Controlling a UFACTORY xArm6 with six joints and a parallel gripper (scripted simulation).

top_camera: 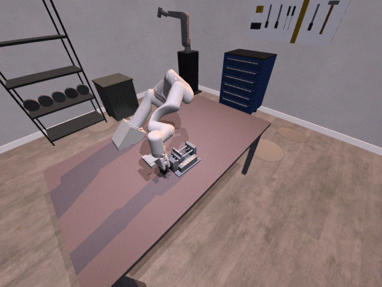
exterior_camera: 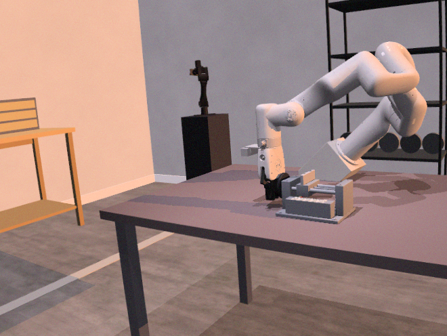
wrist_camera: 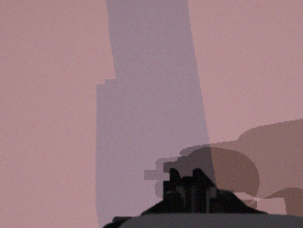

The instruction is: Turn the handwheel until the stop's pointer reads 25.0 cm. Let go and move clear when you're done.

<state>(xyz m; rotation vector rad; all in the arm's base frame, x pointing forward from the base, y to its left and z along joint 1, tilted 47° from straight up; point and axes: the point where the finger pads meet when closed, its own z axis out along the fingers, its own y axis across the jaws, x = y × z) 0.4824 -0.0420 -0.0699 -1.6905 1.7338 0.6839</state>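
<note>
Right now my hand is 20 mm to the right of the black handwheel and 10 mm below it. From my hand the other things lie so: sliding stop block (120 mm to the left, 40 mm above).
</note>
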